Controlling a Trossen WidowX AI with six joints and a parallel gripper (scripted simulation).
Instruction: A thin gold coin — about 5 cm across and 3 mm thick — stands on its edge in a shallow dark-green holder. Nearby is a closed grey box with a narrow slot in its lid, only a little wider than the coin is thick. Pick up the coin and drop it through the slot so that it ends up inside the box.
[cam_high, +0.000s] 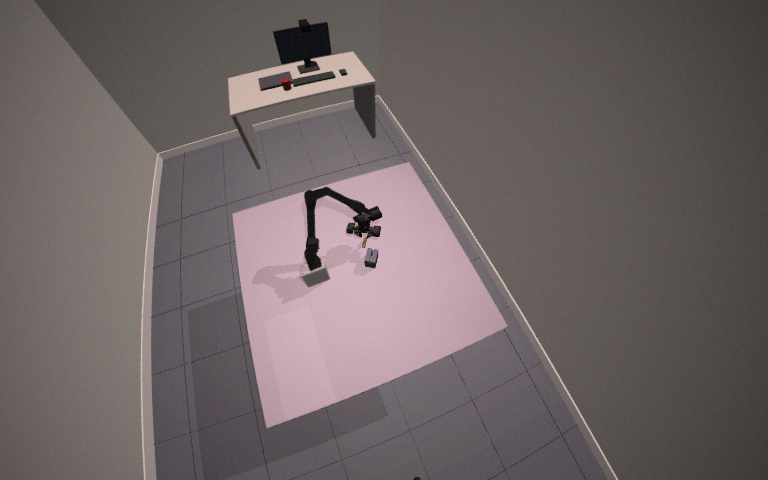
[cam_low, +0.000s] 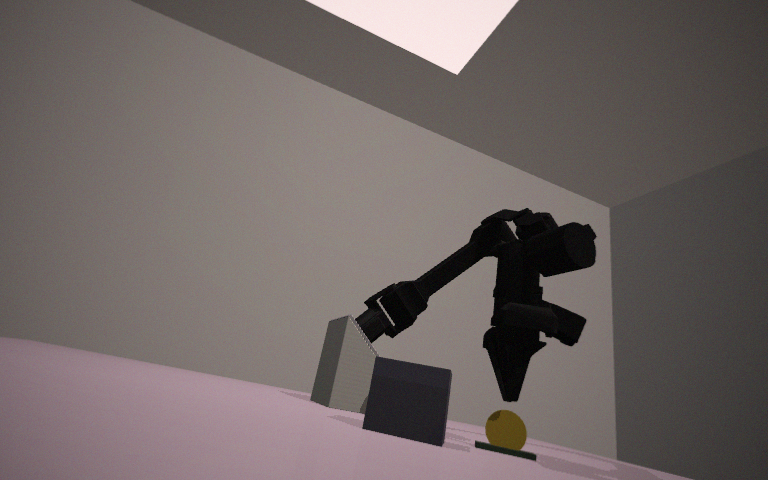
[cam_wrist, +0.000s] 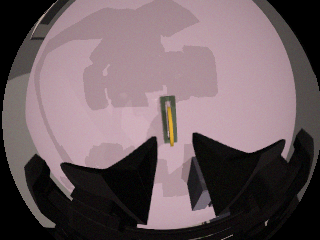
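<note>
My gripper tip is 30 mm above the gold coin.
</note>
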